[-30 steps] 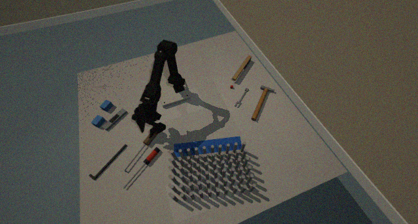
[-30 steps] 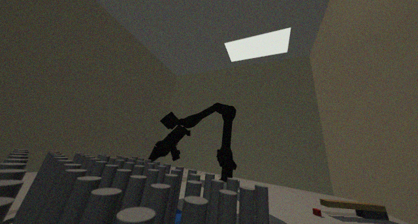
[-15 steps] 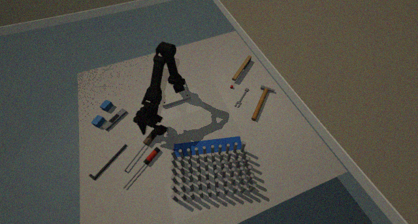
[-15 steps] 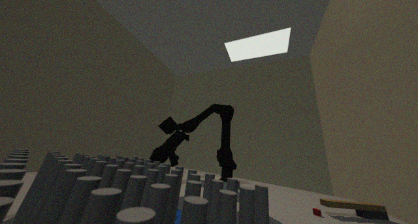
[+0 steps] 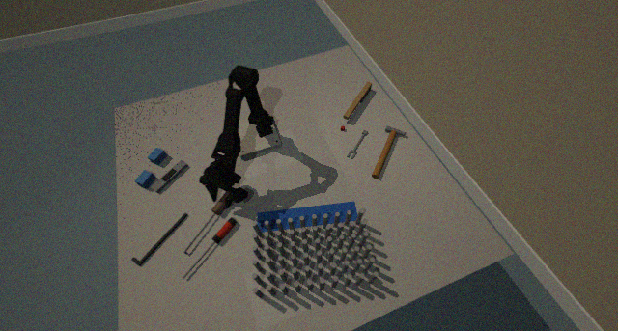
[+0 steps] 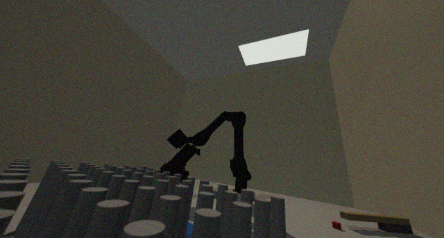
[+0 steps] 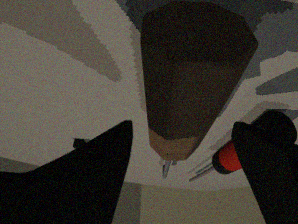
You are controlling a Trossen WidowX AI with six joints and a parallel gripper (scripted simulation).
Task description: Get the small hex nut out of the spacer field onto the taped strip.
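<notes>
My gripper tip is 80 mm to the left of the hook tool, 60 mm short of it and 10 mm above it. The rest, counted from my gripper tip: red cube 610 mm to the left, 160 mm behind, 20 mm below; grey bar 230 mm behind, 170 mm to the right, 10 mm below; blue taped strip 290 mm to the left, 170 mm ahead, 30 mm below.
</notes>
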